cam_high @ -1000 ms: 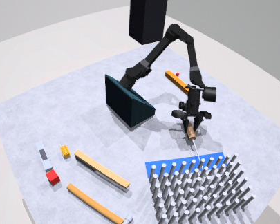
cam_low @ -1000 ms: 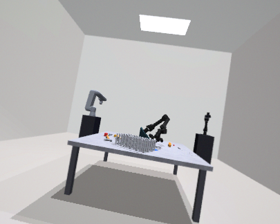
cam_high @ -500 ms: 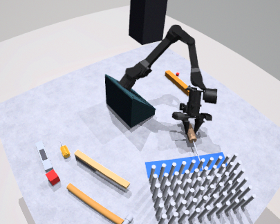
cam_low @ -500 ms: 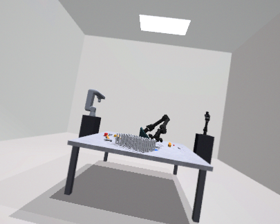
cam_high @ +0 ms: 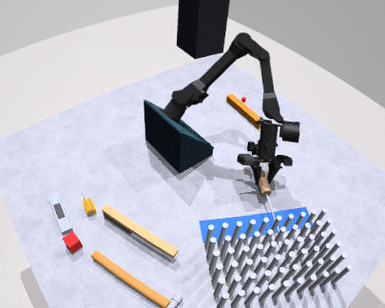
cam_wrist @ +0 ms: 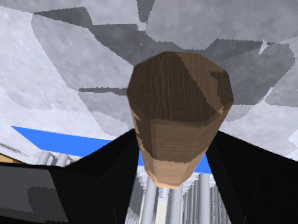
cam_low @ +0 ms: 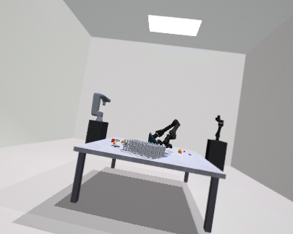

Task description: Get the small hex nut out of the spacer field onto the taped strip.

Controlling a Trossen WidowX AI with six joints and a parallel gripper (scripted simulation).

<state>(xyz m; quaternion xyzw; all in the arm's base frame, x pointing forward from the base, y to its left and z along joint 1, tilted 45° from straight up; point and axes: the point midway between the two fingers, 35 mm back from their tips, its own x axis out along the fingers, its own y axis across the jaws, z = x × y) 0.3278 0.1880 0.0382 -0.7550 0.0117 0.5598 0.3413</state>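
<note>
My gripper tip is 10 cm short of the blue strip, 9 cm to the left of it and 3 cm above it. Round my gripper tip: wooden-handled screwdriver 9 cm ahead, 4 cm to the right; then thin metal piece 26 cm behind, 35 cm to the left, 3 cm below; then orange bar 36 cm behind, 23 cm to the left, 2 cm below.
</note>
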